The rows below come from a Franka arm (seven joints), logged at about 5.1 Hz.
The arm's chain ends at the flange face. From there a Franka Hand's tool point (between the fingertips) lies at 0.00 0.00 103.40 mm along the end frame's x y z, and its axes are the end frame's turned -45 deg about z.
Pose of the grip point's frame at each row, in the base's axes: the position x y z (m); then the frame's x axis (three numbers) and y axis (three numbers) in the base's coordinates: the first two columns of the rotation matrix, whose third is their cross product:
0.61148, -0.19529, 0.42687, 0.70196, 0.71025, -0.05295, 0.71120, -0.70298, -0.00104
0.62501, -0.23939, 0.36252, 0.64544, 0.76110, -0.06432, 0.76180, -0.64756, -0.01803
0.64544, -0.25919, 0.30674, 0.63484, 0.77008, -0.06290, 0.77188, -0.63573, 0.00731
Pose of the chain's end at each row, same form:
0.61541, -0.19147, 0.53012, 0.99926, 0.00514, -0.03818, 0.00653, -0.99930, 0.03671
0.63074, -0.23553, 0.46569, 0.99507, 0.08028, -0.05823, 0.08228, -0.99607, 0.03273
0.64899, -0.25369, 0.40993, 0.99470, 0.09500, -0.03931, 0.09690, -0.99406, 0.04965

